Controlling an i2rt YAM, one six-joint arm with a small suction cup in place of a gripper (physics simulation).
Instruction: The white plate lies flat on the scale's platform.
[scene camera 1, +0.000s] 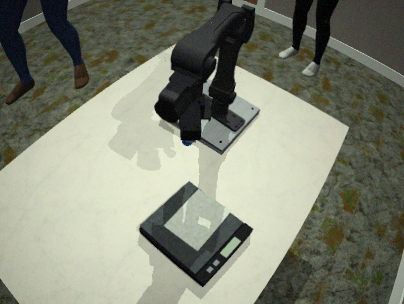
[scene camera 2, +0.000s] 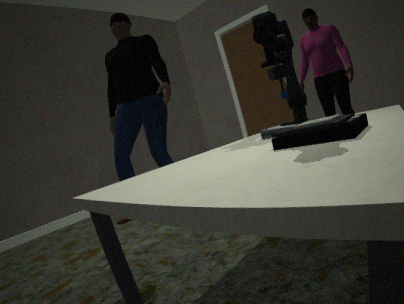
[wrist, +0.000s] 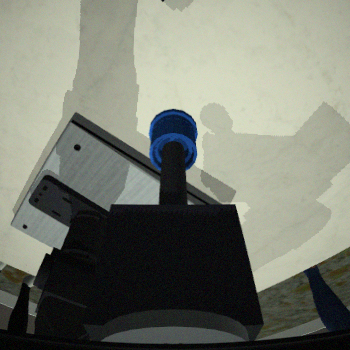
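Where they show: hand at its tool point: (scene camera 2: 285, 98) (wrist: 172, 130); arm's base at its link origin: (scene camera 1: 218, 112) (scene camera 2: 301, 122) (wrist: 94, 220).
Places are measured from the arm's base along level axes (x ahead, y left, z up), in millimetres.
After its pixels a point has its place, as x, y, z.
The white plate (scene camera 1: 194, 231) @[417, 226, 20] lies flat on the dark platform of the scale (scene camera 1: 161, 212) @[429, 121, 15] (scene camera 2: 320, 138) @[511, 249, -17], towards its back edge, partly in shadow. The scale's display and two buttons are beside it at the front right. In scene camera 2 the plate is seen almost edge-on and is hard to make out. My gripper, a blue suction cup (scene camera 1: 187, 143) (scene camera 2: 284, 94) (wrist: 173, 139), is open, with nothing on it. It hangs above the table near the arm's base, well behind the scale and apart from the plate.
The arm's metal base plate (scene camera 1: 220, 142) @[108, 89, -1] (wrist: 92, 167) @[90, 56, -2] stands behind the scale on the white table (scene camera 1: 75, 190) @[547, -149, -30] (scene camera 2: 200, 187) @[812, 112, -30]. Shadows fall across the table. Two people (scene camera 2: 137, 85) (scene camera 2: 325, 55) stand beyond the table.
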